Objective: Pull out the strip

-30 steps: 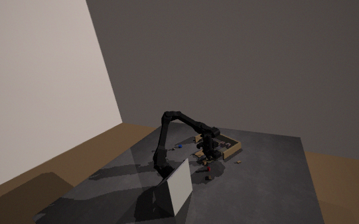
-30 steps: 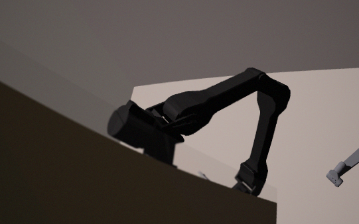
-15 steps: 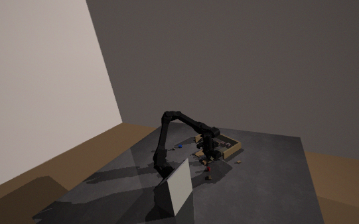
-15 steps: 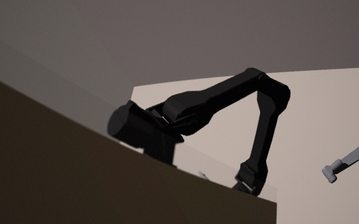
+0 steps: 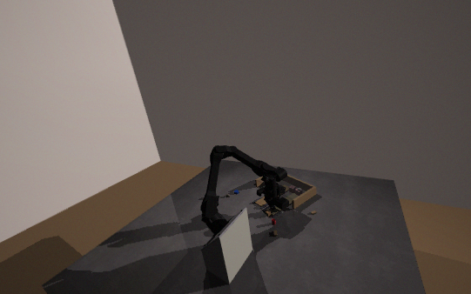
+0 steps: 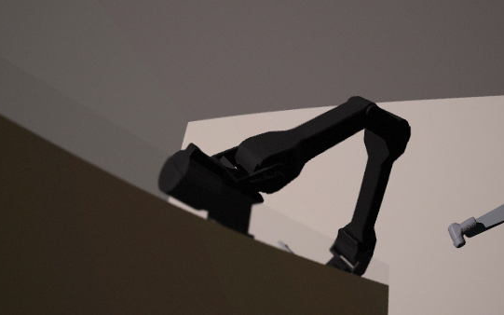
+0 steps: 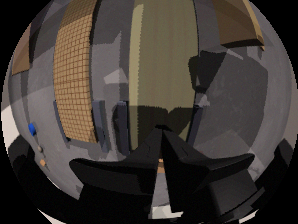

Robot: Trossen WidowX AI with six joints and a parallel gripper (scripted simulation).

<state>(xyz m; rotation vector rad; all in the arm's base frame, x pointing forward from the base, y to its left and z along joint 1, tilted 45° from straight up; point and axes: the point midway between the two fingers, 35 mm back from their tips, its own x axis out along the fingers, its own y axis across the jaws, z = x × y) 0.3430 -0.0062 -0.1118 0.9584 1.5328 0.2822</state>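
The small red piece is 9 cm behind my gripper tip and 4 cm to the right of it. Round my gripper tip: small blue piece (8 cm ahead, 29 cm to the left).
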